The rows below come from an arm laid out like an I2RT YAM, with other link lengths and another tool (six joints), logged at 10 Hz.
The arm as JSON. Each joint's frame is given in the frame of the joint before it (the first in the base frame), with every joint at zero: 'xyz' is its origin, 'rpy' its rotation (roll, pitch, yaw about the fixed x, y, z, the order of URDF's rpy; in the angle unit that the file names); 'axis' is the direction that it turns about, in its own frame. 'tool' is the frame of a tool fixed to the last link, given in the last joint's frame.
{
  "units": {
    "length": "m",
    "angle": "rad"
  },
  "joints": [
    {
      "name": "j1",
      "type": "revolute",
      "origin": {
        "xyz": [
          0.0,
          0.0,
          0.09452
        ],
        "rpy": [
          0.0,
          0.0,
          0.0
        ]
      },
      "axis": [
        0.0,
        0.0,
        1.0
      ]
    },
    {
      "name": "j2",
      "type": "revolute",
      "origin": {
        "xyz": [
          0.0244,
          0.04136,
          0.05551
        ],
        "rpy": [
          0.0,
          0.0,
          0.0
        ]
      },
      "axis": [
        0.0,
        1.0,
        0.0
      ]
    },
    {
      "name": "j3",
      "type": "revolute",
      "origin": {
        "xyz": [
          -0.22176,
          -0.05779,
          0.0
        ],
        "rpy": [
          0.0,
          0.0,
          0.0
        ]
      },
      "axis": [
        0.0,
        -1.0,
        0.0
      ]
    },
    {
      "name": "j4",
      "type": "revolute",
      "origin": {
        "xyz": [
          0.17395,
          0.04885,
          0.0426
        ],
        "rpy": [
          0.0,
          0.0,
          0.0
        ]
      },
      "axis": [
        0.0,
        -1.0,
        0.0
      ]
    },
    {
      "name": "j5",
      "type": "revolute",
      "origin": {
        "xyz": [
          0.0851,
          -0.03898,
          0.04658
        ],
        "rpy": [
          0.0,
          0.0,
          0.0
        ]
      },
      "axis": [
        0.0,
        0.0,
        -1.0
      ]
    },
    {
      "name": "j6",
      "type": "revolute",
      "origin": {
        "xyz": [
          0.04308,
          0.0,
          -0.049
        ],
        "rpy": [
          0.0,
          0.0,
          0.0
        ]
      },
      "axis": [
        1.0,
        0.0,
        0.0
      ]
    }
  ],
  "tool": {
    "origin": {
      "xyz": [
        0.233,
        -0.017,
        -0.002
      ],
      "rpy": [
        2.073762,
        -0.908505,
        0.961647
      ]
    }
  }
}
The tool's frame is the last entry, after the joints.
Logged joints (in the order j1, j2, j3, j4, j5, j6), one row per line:
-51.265 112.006 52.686 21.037 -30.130 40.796
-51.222 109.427 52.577 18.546 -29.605 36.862
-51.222 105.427 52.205 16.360 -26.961 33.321
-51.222 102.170 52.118 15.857 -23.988 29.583
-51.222 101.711 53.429 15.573 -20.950 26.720
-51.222 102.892 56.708 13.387 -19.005 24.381
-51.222 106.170 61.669 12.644 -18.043 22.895
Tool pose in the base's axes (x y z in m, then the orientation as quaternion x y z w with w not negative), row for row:
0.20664 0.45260 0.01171 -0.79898 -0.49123 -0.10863 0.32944
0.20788 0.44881 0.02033 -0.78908 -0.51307 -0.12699 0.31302
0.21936 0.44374 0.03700 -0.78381 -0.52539 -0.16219 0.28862
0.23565 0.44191 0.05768 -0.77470 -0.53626 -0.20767 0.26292
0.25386 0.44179 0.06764 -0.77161 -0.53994 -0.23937 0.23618
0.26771 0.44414 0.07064 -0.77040 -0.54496 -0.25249 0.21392
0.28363 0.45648 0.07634 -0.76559 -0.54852 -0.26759 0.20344
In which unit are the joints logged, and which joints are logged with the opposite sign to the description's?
The joints are logged in degrees. Opposite sign: j1.
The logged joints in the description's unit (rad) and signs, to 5 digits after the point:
0.89474 1.95487 0.91954 0.36716 -0.52587 0.71202
0.89399 1.90986 0.91764 0.32369 -0.51670 0.64336
0.89399 1.84005 0.91115 0.28554 -0.47056 0.58156
0.89399 1.78320 0.90963 0.27676 -0.41867 0.51632
0.89399 1.77519 0.93251 0.27180 -0.36565 0.46635
0.89399 1.79580 0.98974 0.23365 -0.33170 0.42553
0.89399 1.85302 1.07633 0.22068 -0.31491 0.39959

